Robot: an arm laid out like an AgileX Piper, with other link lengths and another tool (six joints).
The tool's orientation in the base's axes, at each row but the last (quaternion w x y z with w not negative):
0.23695, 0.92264, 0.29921, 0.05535
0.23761, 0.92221, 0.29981, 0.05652
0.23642, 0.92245, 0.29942, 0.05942
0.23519, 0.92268, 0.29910, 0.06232
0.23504, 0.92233, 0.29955, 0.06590
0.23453, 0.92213, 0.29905, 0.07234
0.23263, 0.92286, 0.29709, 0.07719
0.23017, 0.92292, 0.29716, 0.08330
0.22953, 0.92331, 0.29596, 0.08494
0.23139, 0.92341, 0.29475, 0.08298
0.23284, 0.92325, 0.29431, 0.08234
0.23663, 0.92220, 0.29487, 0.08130
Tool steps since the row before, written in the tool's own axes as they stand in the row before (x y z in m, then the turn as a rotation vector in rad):
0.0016, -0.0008, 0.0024, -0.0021, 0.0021, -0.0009
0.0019, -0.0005, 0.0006, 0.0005, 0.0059, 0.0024
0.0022, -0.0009, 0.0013, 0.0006, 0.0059, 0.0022
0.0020, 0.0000, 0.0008, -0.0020, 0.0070, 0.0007
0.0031, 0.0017, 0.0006, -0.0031, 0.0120, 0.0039
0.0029, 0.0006, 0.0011, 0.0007, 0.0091, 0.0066
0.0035, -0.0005, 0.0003, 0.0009, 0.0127, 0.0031
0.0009, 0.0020, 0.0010, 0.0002, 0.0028, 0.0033
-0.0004, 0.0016, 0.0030, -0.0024, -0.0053, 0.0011
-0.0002, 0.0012, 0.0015, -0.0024, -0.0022, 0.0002
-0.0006, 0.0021, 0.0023, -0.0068, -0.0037, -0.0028
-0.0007, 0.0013, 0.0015, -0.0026, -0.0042, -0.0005
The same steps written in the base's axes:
0.0015, 0.0005, -0.0026, -0.0008, -0.0023, 0.0019
0.0014, 0.0012, -0.0008, 0.0041, -0.0049, 0.0007
0.0016, 0.0014, -0.0016, 0.0041, -0.0047, 0.0008
0.0018, 0.0008, -0.0008, 0.0022, -0.0064, 0.0027
0.0036, 0.0004, 0.0002, 0.0048, -0.0119, 0.0023
0.0030, 0.0008, -0.0007, 0.0071, -0.0086, -0.0015
0.0027, 0.0023, -0.0005, 0.0081, -0.0097, 0.0033
0.0020, -0.0013, 0.0001, 0.0025, -0.0031, -0.0016
0.0014, -0.0025, -0.0019, -0.0043, 0.0020, -0.0035
0.0009, -0.0015, -0.0008, -0.0030, 0.0001, -0.0013
0.0012, -0.0027, -0.0010, -0.0082, -0.0002, 0.0006
0.0005, -0.0019, -0.0007, -0.0044, 0.0017, -0.0016

